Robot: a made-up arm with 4 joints.
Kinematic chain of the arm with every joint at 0, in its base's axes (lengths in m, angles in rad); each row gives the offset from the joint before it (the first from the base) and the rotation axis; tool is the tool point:
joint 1: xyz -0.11 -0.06 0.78 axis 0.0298 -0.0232 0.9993
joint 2: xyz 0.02 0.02 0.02 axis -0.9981 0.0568 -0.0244
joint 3: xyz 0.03 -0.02 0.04 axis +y
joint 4: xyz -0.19 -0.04 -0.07 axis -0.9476 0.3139 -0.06
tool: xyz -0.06 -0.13 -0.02
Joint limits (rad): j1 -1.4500..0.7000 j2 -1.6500..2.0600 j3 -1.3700..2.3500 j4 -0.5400..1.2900
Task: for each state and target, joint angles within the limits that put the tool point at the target. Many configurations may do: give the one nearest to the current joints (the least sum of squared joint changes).
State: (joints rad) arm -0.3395 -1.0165 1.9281 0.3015
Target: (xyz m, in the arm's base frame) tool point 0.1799 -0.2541 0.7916
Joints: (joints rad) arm 0.3449 -0.9785 2.3500 0.4484
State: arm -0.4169 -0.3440 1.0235 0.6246
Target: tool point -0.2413 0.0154 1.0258
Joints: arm -0.9806 0.2123 0.5317 0.9981
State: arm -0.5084 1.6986 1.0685 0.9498
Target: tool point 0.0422 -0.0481 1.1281
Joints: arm -0.8059 0.8304 1.8201 0.3971
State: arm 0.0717 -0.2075 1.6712 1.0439
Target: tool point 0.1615 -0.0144 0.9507
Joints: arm 0.6281 -0.2095 2.3137 1.2800
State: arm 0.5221 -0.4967 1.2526 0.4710
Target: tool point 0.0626 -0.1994 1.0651
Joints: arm 0.5999 -0.1431 1.8421 0.2890
